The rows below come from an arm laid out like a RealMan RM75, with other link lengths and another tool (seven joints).
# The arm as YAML. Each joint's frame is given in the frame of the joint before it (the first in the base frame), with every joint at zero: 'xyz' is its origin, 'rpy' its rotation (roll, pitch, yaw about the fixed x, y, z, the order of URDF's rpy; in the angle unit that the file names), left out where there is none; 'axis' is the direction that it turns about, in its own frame. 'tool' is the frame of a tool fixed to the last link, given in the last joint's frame.
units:
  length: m
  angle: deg
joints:
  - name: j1
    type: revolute
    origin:
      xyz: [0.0, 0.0, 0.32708]
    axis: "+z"
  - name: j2
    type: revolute
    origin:
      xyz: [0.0, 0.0, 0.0]
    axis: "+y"
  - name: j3
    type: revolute
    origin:
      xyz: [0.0, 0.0, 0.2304]
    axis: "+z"
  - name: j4
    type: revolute
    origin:
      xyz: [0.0, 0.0, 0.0]
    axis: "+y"
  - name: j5
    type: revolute
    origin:
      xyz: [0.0, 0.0, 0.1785]
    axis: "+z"
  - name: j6
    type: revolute
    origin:
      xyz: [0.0, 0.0, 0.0]
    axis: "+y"
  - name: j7
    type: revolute
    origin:
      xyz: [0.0, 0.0, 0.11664]
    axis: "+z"
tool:
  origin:
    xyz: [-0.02, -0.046, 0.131]
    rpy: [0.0, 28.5, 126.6]
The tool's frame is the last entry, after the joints.
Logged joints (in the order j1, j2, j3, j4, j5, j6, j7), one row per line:
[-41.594 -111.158 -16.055 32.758 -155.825 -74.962 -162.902]
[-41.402 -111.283 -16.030 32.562 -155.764 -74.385 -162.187]
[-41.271 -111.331 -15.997 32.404 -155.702 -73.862 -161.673]
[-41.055 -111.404 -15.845 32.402 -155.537 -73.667 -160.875]
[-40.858 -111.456 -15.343 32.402 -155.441 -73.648 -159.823]
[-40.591 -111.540 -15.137 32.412 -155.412 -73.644 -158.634]
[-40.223 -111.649 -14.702 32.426 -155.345 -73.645 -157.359]
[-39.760 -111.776 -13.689 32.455 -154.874 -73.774 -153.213]
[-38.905 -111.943 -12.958 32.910 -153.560 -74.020 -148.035]
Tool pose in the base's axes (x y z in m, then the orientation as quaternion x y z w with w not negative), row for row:
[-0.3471 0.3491 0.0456 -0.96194 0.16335 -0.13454 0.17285]
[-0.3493 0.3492 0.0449 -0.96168 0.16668 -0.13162 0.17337]
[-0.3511 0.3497 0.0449 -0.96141 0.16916 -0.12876 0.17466]
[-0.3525 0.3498 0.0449 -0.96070 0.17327 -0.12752 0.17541]
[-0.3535 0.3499 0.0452 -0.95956 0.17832 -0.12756 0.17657]
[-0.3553 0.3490 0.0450 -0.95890 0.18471 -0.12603 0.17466]
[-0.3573 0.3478 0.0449 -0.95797 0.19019 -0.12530 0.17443]
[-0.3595 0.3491 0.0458 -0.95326 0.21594 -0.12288 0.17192]
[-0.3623 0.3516 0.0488 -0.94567 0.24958 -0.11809 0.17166]
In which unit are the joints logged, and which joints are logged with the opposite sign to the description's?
The joints are logged in degrees. Opposite sign: j3, j5, j6.
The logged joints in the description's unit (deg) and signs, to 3 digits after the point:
[-41.594 -111.158 16.055 32.758 155.825 74.962 -162.902]
[-41.402 -111.283 16.030 32.562 155.764 74.385 -162.187]
[-41.271 -111.331 15.997 32.404 155.702 73.862 -161.673]
[-41.055 -111.404 15.845 32.402 155.537 73.667 -160.875]
[-40.858 -111.456 15.343 32.402 155.441 73.648 -159.823]
[-40.591 -111.540 15.137 32.412 155.412 73.644 -158.634]
[-40.223 -111.649 14.702 32.426 155.345 73.645 -157.359]
[-39.760 -111.776 13.689 32.455 154.874 73.774 -153.213]
[-38.905 -111.943 12.958 32.910 153.560 74.020 -148.035]

